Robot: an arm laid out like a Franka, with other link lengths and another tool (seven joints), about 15 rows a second.
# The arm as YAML. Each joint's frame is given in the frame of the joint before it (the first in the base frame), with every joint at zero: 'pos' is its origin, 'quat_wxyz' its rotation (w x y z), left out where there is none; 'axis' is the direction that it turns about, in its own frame. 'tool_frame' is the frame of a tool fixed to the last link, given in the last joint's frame.
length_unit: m
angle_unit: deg
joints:
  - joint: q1
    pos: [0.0, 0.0, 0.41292]
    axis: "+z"
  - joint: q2
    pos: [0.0, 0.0, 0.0]
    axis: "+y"
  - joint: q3
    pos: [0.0, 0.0, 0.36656]
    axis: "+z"
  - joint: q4
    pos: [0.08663, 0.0, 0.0]
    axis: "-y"
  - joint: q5
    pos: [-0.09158, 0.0, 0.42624]
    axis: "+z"
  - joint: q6
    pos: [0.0, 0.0, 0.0]
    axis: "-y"
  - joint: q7
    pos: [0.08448, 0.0, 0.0]
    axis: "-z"
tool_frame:
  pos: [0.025, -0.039, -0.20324]
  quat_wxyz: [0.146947, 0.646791, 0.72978, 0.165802]
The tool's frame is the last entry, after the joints.
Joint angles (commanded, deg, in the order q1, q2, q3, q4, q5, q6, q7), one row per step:
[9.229 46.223 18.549 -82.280 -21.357 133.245 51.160]
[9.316 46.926 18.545 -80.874 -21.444 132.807 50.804]
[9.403 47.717 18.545 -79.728 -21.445 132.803 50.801]
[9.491 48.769 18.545 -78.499 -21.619 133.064 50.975]
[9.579 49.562 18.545 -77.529 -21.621 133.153 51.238]
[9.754 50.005 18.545 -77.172 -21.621 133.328 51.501]
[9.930 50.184 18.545 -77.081 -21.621 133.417 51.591]
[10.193 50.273 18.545 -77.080 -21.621 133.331 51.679]
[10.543 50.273 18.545 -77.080 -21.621 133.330 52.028]
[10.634 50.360 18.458 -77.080 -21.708 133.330 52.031]
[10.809 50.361 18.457 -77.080 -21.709 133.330 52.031]
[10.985 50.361 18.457 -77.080 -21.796 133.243 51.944]
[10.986 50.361 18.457 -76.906 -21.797 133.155 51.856]
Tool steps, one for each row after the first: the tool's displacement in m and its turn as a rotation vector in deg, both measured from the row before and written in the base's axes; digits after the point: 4 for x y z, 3 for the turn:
[0.0059 0.0006 0.0014 0.040 -0.258 0.131]
[0.0046 0.0013 -0.0015 0.288 -0.249 -0.178]
[0.0051 0.0014 -0.0040 0.328 -0.355 -0.259]
[0.0034 0.0012 -0.0030 0.311 -0.158 -0.398]
[0.0003 0.0026 -0.0031 0.196 -0.020 -0.160]
[-0.0007 0.0025 -0.0017 0.067 0.024 0.071]
[-0.0019 0.0034 -0.0014 -0.050 0.160 0.171]
[-0.0020 0.0047 0.0000 0.055 0.013 0.006]
[-0.0003 0.0001 -0.0014 -0.142 0.035 0.082]
[-0.0009 0.0024 0.0000 -0.002 0.000 0.175]
[-0.0010 0.0022 -0.0001 -0.124 0.029 0.306]
[0.0010 -0.0001 0.0014 0.000 -0.087 0.040]

